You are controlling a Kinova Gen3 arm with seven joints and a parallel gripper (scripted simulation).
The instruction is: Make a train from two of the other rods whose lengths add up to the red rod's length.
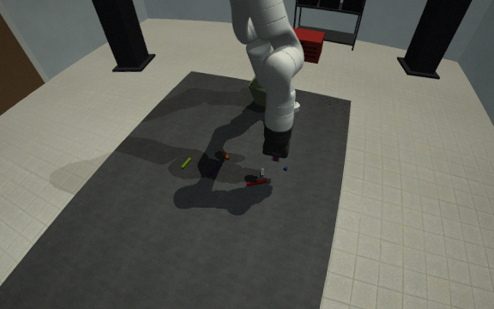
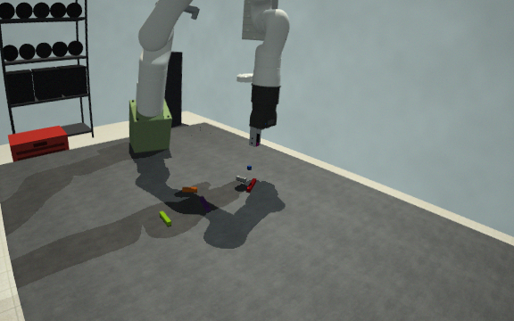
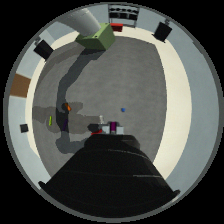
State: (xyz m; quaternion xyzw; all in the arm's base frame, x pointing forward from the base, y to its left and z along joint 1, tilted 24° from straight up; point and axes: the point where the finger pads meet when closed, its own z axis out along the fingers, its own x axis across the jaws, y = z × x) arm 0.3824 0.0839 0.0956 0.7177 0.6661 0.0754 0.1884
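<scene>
Now: the grey rod 11 cm below my hand, 4 cm to the right of it and 1 cm behind it. Round my hand: blue rod (11 cm below, 4 cm to the left, 4 cm behind); magenta rod (1 cm below); red rod (11 cm below, 6 cm to the right, 4 cm ahead).
</scene>
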